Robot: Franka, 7 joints.
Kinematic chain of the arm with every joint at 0, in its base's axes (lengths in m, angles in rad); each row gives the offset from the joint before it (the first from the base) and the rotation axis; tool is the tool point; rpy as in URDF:
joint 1: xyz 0 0 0.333 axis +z
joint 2: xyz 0 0 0 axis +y
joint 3: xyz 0 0 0.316 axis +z
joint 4: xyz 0.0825 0 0 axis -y
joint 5: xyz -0.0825 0 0.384 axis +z
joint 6: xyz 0 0 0 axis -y
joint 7: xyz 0.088 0 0 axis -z
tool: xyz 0 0 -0.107 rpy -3.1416 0 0
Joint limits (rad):
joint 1: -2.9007..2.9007
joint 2: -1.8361..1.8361
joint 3: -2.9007..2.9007
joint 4: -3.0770..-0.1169
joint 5: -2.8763..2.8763
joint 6: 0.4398..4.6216
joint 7: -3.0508..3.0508
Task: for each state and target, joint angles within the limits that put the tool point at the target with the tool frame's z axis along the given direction. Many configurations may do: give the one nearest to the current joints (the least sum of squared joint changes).
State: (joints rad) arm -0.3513 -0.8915 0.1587 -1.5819 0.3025 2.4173 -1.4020
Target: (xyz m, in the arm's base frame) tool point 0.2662 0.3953 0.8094 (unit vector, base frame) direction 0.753 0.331 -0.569
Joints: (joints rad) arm -0.2859 -0.6347 0.8364 -1.7075 0.2954 2.2334 -1.4020
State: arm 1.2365 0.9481 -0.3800 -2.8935 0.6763 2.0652 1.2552
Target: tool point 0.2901 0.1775 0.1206 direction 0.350 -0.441 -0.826
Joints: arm 1.9608 0.8114 -0.9181 -2.7886 0.7764 3.0196 1.2552
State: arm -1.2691 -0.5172 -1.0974 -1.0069 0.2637 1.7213 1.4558
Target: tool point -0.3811 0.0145 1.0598 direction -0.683 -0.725 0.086
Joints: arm -1.4871 -0.4244 -0.9829 -0.9102 0.1621 2.2760 1.4558
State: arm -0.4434 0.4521 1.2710 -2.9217 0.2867 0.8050 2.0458
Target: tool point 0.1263 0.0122 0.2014 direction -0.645 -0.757 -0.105
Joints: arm -0.4858 -0.2503 1.0713 -3.0666 -0.2606 1.5463 2.0458
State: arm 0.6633 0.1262 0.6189 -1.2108 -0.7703 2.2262 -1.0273
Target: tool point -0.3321 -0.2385 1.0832 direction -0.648 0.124 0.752
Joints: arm 1.1638 -0.4655 1.3682 -0.5134 -0.3266 2.9019 -1.0273
